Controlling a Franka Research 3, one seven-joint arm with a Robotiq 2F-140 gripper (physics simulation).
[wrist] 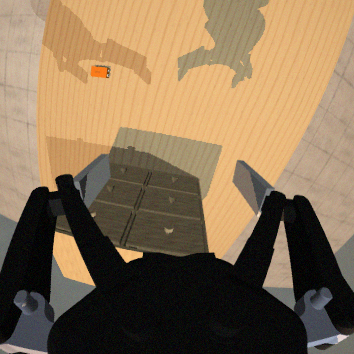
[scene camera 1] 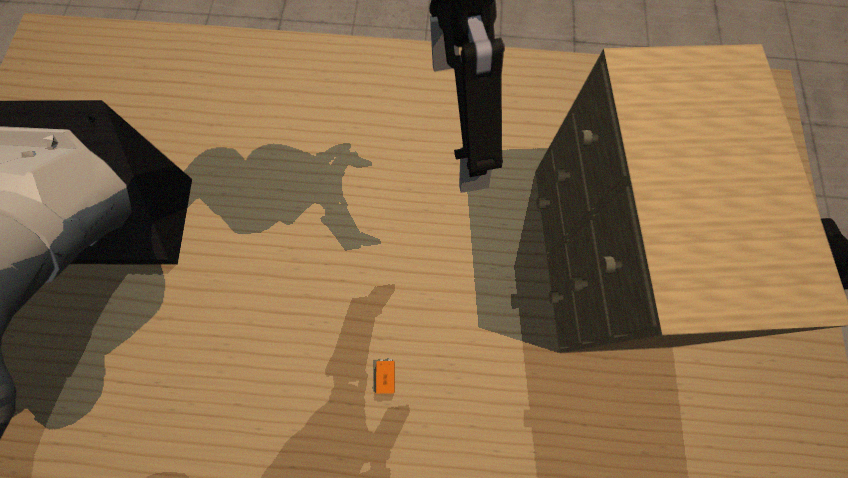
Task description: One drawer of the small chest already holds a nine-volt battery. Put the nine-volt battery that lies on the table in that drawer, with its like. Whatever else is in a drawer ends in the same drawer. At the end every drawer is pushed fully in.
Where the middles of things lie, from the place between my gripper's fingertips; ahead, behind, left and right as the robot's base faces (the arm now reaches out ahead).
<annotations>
Now: hand 26 cm short of the small chest (scene camera 1: pixel 733 245), 1 cm to the left of it and 16 cm above it.
</annotations>
